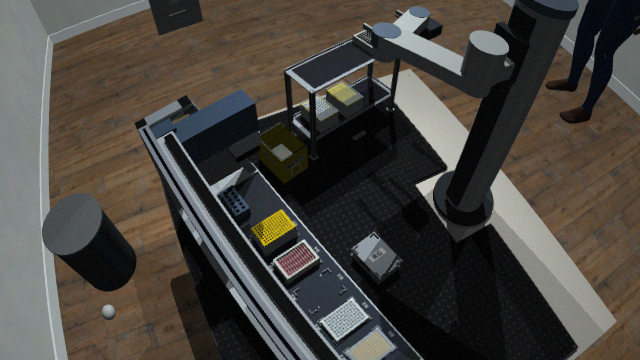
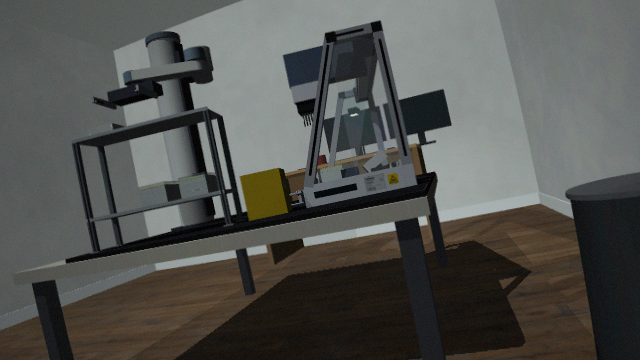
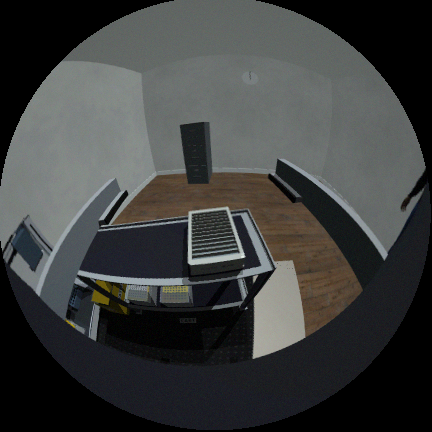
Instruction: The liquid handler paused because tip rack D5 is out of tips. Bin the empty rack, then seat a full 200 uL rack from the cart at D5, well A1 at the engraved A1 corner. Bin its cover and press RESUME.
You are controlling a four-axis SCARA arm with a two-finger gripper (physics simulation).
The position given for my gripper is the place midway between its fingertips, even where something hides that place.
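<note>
Looking at my gripper (image 2: 114, 93), I find that it holds nothing, and the same picture shows me a yellow waste bin (image 2: 266, 194). I can also see my gripper (image 3: 194, 171) from another view.
</note>
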